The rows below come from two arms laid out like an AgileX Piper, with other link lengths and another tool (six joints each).
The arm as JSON. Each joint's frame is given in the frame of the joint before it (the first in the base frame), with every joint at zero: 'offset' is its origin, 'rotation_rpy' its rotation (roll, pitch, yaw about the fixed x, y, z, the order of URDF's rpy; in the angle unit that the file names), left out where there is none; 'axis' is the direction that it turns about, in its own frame. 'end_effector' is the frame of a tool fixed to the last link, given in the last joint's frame.
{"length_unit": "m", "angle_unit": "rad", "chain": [
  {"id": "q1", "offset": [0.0, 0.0, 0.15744], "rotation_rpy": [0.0, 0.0, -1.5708], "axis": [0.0, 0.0, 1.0]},
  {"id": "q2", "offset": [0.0, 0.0, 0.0], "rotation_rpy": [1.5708, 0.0, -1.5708], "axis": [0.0, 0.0, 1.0]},
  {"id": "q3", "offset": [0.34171, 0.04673, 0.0], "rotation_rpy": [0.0, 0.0, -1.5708], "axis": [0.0, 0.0, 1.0]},
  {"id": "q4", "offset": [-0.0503, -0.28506, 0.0], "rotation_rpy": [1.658, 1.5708, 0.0], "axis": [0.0, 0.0, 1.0]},
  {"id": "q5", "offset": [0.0, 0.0, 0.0], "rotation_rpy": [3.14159, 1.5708, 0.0], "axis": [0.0, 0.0, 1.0]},
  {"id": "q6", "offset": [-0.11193, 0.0, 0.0], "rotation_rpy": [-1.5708, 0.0, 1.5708], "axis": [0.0, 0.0, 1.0]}
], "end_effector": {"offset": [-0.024, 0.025, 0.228], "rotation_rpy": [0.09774, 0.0, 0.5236]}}
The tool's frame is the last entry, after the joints.
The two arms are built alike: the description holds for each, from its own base.
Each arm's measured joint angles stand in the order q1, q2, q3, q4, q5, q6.
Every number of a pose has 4 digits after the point.
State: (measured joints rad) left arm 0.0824 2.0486 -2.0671 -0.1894 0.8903 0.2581; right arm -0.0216 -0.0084 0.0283 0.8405 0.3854 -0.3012
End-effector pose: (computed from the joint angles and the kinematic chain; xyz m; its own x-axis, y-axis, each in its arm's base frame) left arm 0.7049 -0.0130 0.2423 0.5367 -0.5656 0.6262 -0.3747 -0.8247 -0.4237; right arm 0.2621 0.0796 0.1491 0.3185 -0.8275 0.4623 0.0571 -0.4700 -0.8808
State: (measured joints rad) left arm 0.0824 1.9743 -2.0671 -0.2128 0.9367 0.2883; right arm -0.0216 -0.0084 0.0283 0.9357 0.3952 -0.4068
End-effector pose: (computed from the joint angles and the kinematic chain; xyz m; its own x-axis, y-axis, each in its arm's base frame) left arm 0.6851 -0.0221 0.2846 0.4964 -0.5843 0.6421 -0.3873 -0.8110 -0.4385; right arm 0.2617 0.0895 0.1565 0.3337 -0.8144 0.4747 0.0944 -0.4721 -0.8765
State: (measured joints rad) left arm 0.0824 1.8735 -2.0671 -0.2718 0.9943 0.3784; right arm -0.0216 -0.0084 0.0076 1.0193 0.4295 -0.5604
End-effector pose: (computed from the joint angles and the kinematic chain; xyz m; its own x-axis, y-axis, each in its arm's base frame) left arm 0.6544 -0.0412 0.3419 0.4044 -0.6339 0.6593 -0.4265 -0.7684 -0.4772; right arm 0.2595 0.1027 0.1727 0.3535 -0.7624 0.5420 0.1672 -0.5186 -0.8385
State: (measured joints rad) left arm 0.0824 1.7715 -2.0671 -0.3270 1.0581 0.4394; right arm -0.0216 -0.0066 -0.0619 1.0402 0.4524 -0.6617
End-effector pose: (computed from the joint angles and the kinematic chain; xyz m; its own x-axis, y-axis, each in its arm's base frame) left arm 0.6165 -0.0615 0.3954 0.3197 -0.6634 0.6766 -0.4535 -0.7341 -0.5055; right arm 0.2583 0.1079 0.2135 0.3242 -0.7059 0.6298 0.2590 -0.5741 -0.7768
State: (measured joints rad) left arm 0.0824 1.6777 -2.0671 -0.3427 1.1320 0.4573; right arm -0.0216 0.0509 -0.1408 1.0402 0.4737 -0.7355
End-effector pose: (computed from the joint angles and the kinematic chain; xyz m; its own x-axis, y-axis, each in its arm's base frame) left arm 0.5747 -0.0722 0.4341 0.2744 -0.6830 0.6769 -0.4669 -0.7100 -0.5271; right arm 0.2594 0.1114 0.2433 0.3155 -0.6509 0.6905 0.3013 -0.6213 -0.7233
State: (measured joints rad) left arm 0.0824 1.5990 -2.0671 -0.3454 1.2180 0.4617; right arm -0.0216 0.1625 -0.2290 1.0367 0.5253 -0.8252
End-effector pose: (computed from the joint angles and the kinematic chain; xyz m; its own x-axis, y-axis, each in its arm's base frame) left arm 0.5319 -0.0793 0.4563 0.2557 -0.7009 0.6658 -0.4884 -0.6881 -0.5367; right arm 0.2635 0.1219 0.2589 0.3575 -0.5677 0.7416 0.3247 -0.6690 -0.6686
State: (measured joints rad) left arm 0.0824 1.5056 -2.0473 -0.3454 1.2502 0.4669; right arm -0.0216 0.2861 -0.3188 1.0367 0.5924 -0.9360
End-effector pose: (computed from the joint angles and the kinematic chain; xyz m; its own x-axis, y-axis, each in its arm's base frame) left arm 0.4947 -0.0831 0.4862 0.2180 -0.7129 0.6665 -0.4722 -0.6747 -0.5672; right arm 0.2697 0.1360 0.2698 0.4105 -0.4591 0.7878 0.3633 -0.7101 -0.6031
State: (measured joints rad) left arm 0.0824 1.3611 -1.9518 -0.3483 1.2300 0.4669; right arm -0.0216 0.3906 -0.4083 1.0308 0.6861 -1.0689
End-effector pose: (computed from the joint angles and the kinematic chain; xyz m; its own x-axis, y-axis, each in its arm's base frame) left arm 0.4494 -0.0872 0.5144 0.1746 -0.7116 0.6806 -0.4299 -0.6769 -0.5975; right arm 0.2716 0.1550 0.2801 0.4499 -0.3105 0.8374 0.4427 -0.7368 -0.5111
